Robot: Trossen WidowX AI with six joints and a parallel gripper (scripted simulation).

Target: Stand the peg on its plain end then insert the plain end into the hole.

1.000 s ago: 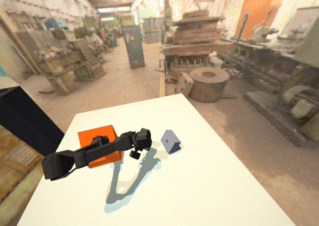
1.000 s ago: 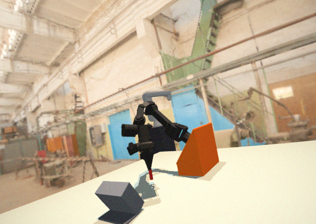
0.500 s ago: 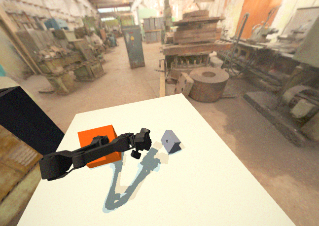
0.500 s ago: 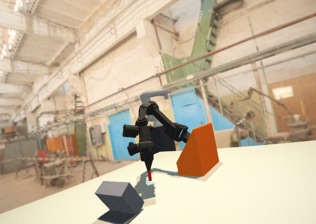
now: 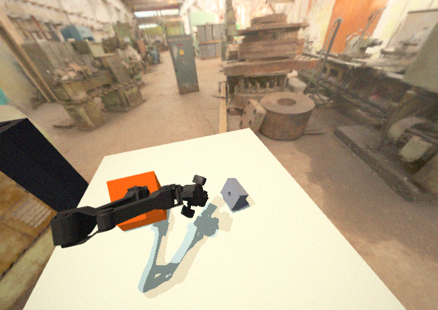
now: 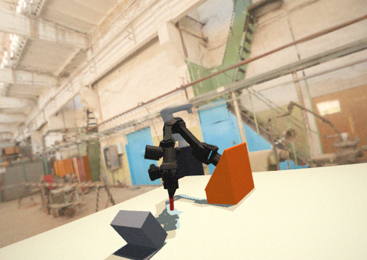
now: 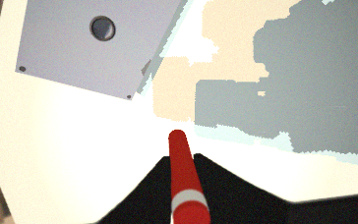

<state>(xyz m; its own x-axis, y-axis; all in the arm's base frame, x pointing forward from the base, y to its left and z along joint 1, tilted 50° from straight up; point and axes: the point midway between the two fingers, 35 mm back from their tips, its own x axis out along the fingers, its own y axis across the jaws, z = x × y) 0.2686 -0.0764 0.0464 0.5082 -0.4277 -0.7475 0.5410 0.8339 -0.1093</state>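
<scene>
Right now my gripper tip is 16 cm short of the sloped panel, 1 cm to the right of it and 4 cm above it. Round my gripper tip: red peg (1 cm behind, 1 cm above).
</scene>
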